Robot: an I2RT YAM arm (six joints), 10 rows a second.
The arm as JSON. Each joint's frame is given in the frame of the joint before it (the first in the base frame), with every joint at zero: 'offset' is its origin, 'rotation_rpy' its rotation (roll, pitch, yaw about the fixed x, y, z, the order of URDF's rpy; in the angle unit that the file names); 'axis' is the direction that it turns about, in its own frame. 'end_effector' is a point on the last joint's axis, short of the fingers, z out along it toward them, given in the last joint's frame.
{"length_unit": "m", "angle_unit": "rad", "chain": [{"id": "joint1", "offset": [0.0, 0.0, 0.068], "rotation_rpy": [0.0, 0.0, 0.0], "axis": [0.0, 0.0, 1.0]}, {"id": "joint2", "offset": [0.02, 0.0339, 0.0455], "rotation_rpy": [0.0, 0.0, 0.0], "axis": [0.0, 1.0, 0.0]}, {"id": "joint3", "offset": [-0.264, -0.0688, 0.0], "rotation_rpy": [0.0, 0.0, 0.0], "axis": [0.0, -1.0, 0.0]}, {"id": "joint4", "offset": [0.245, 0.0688, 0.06], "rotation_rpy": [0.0, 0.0, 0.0], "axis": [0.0, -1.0, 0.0]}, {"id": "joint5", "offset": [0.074, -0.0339, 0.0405], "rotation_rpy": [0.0, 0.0, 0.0], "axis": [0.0, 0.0, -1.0]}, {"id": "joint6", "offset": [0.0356, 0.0, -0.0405], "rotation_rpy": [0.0, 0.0, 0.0], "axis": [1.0, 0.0, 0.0]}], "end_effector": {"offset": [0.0, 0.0, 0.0], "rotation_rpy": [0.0, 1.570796, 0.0]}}
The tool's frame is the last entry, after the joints.
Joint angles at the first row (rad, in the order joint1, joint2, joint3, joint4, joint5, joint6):
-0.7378, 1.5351, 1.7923, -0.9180, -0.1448, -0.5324
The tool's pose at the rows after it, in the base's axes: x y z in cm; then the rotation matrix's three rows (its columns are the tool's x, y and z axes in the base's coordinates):
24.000, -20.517, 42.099; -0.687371, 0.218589, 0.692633; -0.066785, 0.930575, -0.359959; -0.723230, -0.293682, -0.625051
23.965, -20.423, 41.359; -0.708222, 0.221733, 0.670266; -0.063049, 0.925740, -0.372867; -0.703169, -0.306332, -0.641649
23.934, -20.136, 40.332; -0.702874, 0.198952, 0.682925; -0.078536, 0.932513, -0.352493; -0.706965, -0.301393, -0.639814
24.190, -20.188, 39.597; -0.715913, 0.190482, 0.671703; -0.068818, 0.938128, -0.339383; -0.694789, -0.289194, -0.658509
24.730, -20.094, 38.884; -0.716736, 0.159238, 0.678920; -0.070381, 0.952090, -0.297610; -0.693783, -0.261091, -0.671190
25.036, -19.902, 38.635; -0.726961, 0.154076, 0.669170; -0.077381, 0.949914, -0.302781; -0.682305, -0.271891, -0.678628
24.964, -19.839, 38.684; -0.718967, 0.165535, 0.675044; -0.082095, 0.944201, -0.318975; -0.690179, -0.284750, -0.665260
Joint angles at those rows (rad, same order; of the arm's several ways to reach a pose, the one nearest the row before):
-0.7291, 1.5189, 1.7443, -0.9160, -0.1942, -0.5439
-0.7244, 1.5094, 1.7098, -0.9087, -0.1657, -0.5512
-0.7206, 1.4853, 1.6431, -0.8668, -0.1868, -0.5610
-0.7164, 1.4926, 1.6270, -0.8688, -0.1862, -0.5600
-0.7063, 1.5050, 1.6155, -0.8681, -0.2159, -0.5598
-0.6933, 1.5084, 1.6107, -0.8665, -0.1960, -0.5637
-0.6922, 1.4976, 1.5962, -0.8423, -0.1863, -0.5601

